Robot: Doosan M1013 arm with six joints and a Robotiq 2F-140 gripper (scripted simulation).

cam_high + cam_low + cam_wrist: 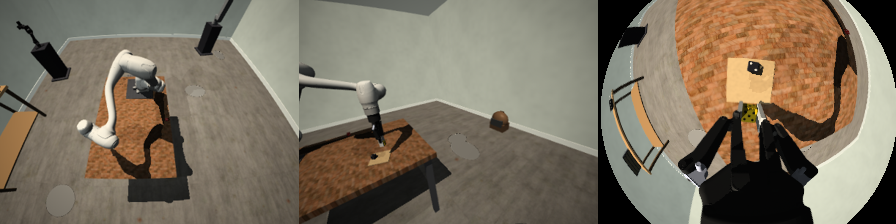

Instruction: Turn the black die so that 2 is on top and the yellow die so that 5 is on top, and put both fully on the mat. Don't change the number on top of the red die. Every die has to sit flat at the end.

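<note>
Right now my hand is 40 mm past the tan mat, 20 mm to the right of it and 140 mm above it. The rest, counted from my hand: black die 80 mm behind, 50 mm to the left, 120 mm below; yellow die 20 mm below; red die 170 mm behind, 690 mm to the left, 120 mm below.
</note>
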